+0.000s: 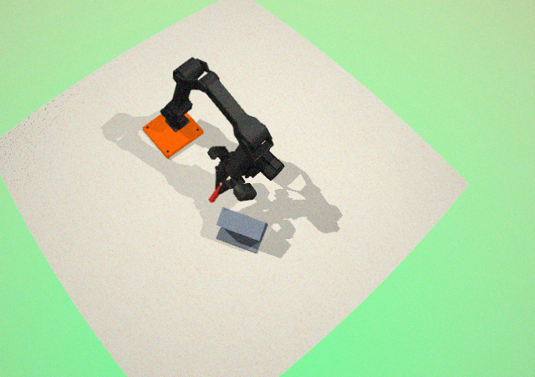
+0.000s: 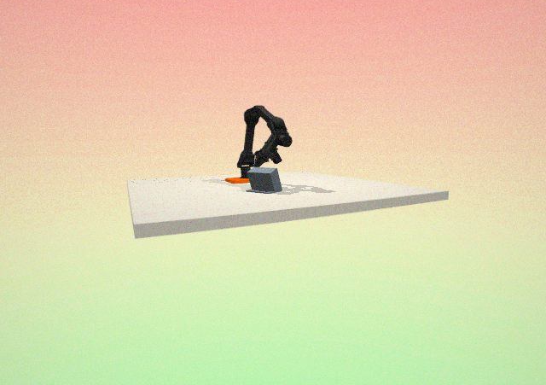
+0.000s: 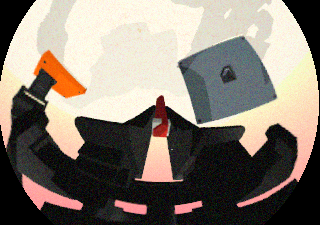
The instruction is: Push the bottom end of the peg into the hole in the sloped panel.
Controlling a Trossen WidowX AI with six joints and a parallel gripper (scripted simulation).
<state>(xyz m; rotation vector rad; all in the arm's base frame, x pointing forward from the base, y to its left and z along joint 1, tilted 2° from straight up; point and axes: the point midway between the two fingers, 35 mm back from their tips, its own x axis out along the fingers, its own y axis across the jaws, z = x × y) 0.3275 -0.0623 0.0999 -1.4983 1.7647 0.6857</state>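
Right now my gripper tip is 110 mm short of the grey sloped panel and 40 mm above it. The rest, counted from my gripper tip: red peg: 10 mm to the left, 10 mm above.
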